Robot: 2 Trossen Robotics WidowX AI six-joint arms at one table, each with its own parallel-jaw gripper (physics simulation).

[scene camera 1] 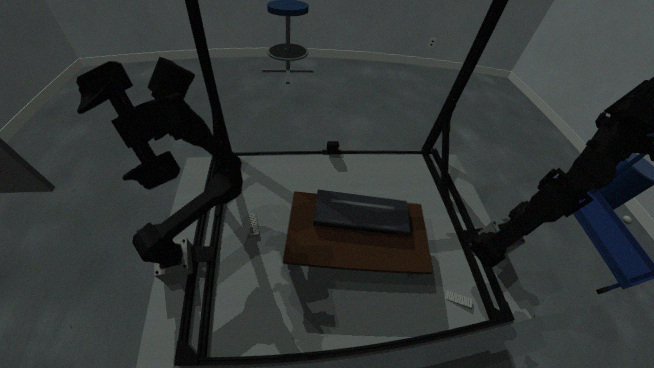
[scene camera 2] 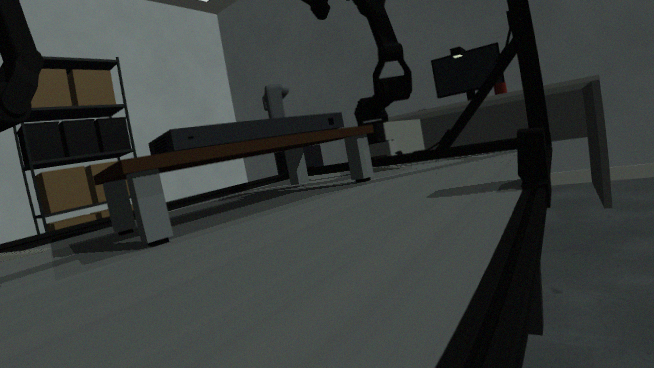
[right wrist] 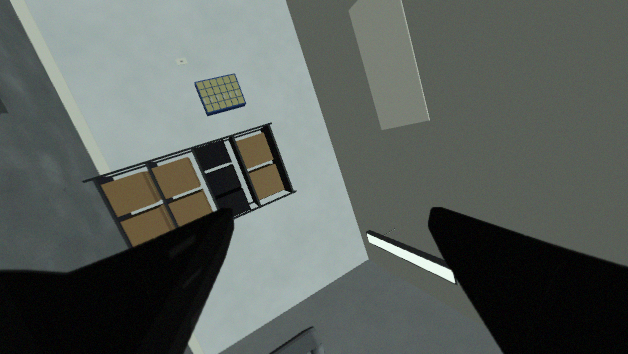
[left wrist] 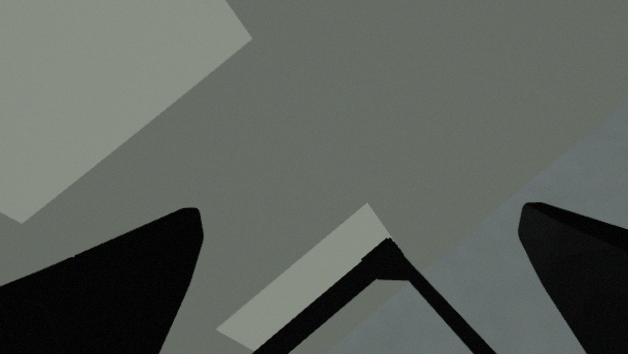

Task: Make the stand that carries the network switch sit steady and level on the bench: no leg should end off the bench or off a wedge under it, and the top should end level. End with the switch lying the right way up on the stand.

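Frame: origin at the left arm's base, x ahead, y left, z up, level; metres.
Seen in the pictures: left gripper, between the fingertips: [left wrist: 356,220]; right gripper, between the fingertips: [scene camera 1: 104,146] [right wrist: 332,216]; right arm's base, origin of its link: [scene camera 1: 170,256] [scene camera 2: 376,143].
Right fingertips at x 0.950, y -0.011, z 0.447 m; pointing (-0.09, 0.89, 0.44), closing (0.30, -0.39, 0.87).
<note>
Pixels of each thing's top centre, then the offset from my right fingertips to it. Level surfaces: height alone.
- grey bench, height of its surface: 0.558 m down
- dark network switch, centre of its top: [scene camera 2: 251,125] [scene camera 1: 363,210] 0.429 m down, 0.445 m back, 0.133 m right
- white ribbed wedge, centre of its top: [scene camera 2: 385,164] [scene camera 1: 252,222] 0.545 m down, 0.105 m back, 0.192 m right
The stand has a brown top [scene camera 1: 358,252] [scene camera 2: 252,146] and grey legs [scene camera 2: 359,157] and stands in the middle of the grey bench [scene camera 1: 369,171] [scene camera 2: 325,274]. The dark network switch [scene camera 1: 362,212] [scene camera 2: 249,129] lies flat on its back half. One white ribbed wedge [scene camera 1: 253,223] lies on the bench left of the stand. Another wedge [scene camera 1: 459,299] lies at the front right. I cannot tell whether any leg hangs free. My right gripper [right wrist: 330,214] is open and empty, raised high and pointing up at the room. One finger [left wrist: 168,267] of my left gripper shows, open and empty, also pointing upward.
Black frame posts [scene camera 1: 209,80] [scene camera 1: 464,77] and rails [scene camera 1: 325,152] edge the bench. A small black camera [scene camera 1: 333,146] sits on the back rail. A blue stool [scene camera 1: 287,7] stands on the floor behind.
</note>
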